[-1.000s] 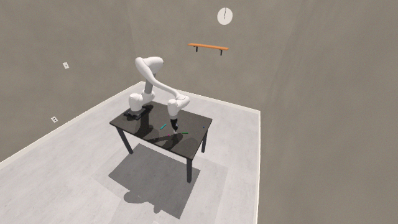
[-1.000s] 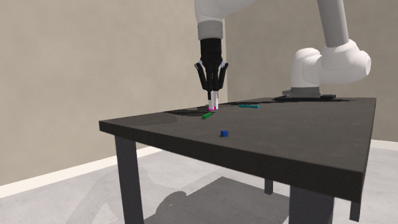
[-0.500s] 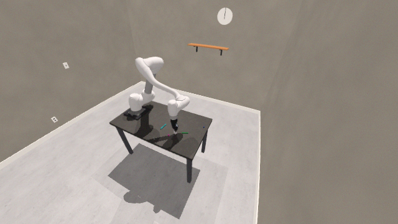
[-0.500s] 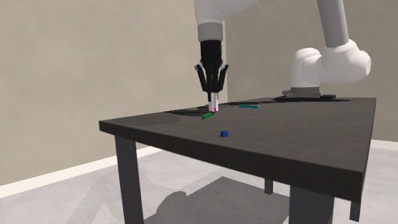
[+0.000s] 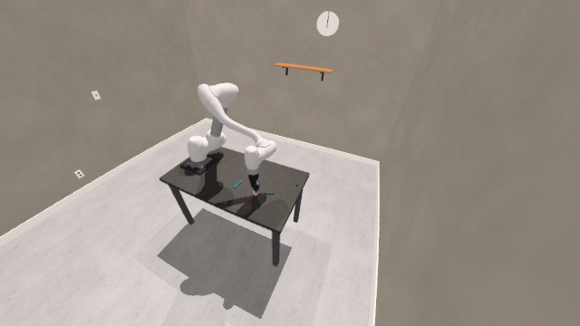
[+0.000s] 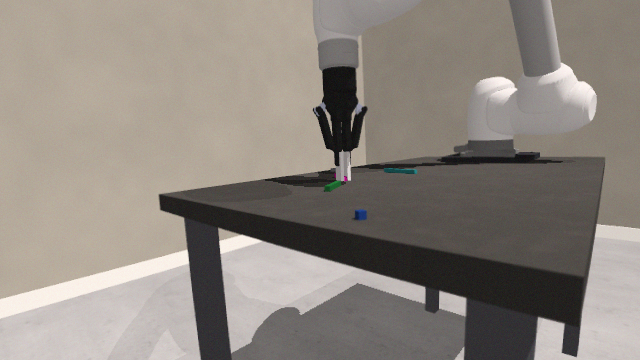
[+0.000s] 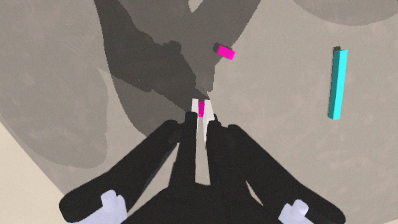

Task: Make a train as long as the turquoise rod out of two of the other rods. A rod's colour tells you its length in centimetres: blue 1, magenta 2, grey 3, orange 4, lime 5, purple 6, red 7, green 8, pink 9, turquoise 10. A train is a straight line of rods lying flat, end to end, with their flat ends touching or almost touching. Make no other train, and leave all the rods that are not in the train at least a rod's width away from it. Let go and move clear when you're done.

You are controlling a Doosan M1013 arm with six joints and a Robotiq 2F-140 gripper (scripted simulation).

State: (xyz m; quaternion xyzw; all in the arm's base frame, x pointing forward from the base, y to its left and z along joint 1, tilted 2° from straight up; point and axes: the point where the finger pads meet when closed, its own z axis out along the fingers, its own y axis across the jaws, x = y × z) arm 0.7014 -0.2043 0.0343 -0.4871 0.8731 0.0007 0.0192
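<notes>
The green rod is 11 cm ahead of my hand, 4 cm to the left of it and 3 cm below it. From my hand the other things lie so: turquoise rod: 19 cm behind, 6 cm to the left, 3 cm below; then small grey rod: 20 cm behind, 16 cm to the right, 3 cm below; then blue rod: 30 cm ahead, 22 cm to the left, 3 cm below.
</notes>
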